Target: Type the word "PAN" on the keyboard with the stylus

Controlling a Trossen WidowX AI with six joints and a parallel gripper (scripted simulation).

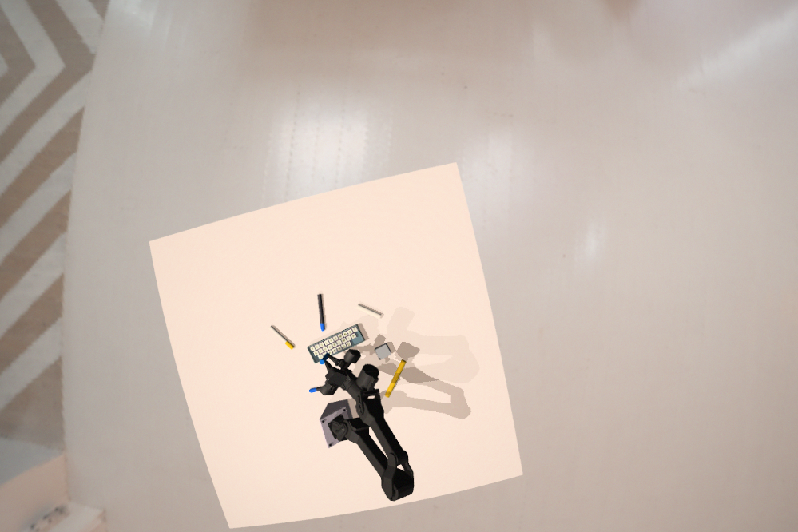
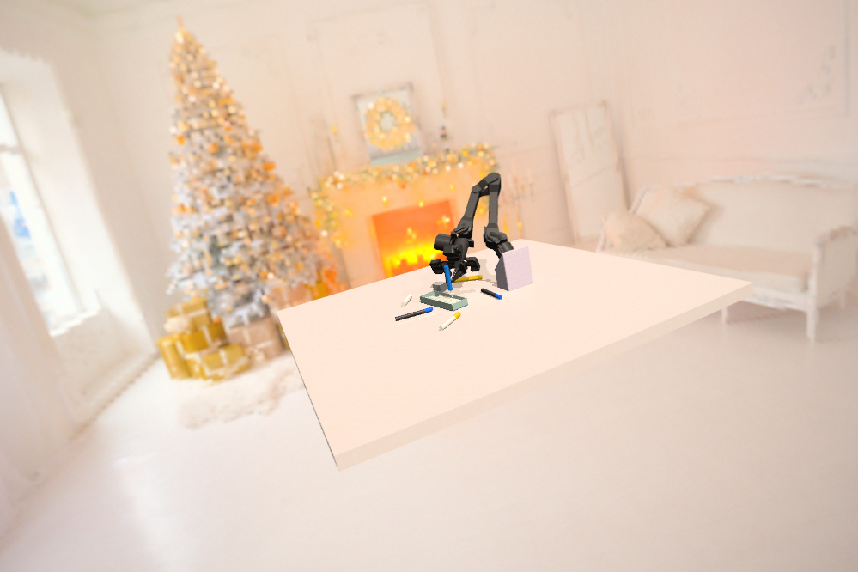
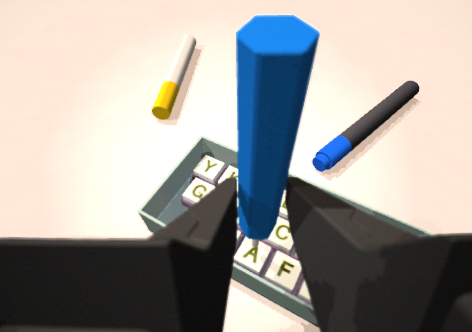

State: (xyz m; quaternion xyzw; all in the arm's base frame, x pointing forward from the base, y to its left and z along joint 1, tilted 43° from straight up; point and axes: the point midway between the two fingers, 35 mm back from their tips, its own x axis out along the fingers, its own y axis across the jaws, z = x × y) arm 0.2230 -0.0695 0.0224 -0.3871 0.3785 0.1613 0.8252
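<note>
The N key lies 5 cm ahead of my gripper tip, 8 cm to the right of it and 7 cm below it. Also, from my gripper tip: blue stylus (2 cm below); white-and-yellow pen (10 cm ahead, 15 cm to the left, 8 cm below); grey stylus tip (5 cm below).
</note>
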